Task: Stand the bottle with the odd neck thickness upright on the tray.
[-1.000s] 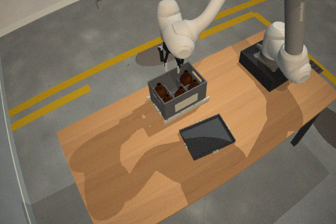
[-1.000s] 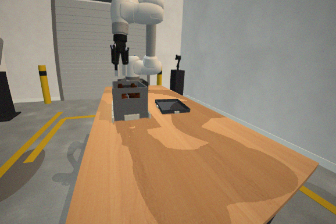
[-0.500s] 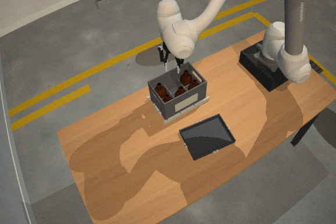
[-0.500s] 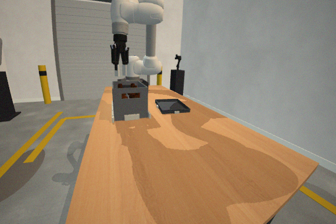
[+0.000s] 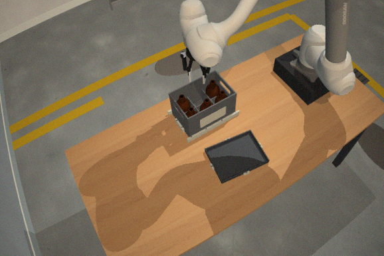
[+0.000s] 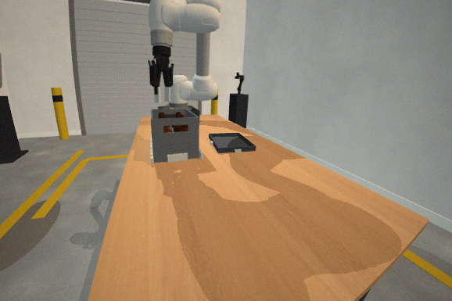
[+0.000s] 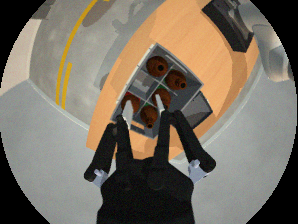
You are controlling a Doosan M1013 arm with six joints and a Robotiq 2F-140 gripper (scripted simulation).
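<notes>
Right now my hand is 170 mm above the grey crate and 40 mm to the right of it. The rest, counted from my hand: dark tray 340 mm to the left, 240 mm below, 40 mm ahead; glass bottle 170 mm below, 80 mm to the left, 10 mm ahead.
</notes>
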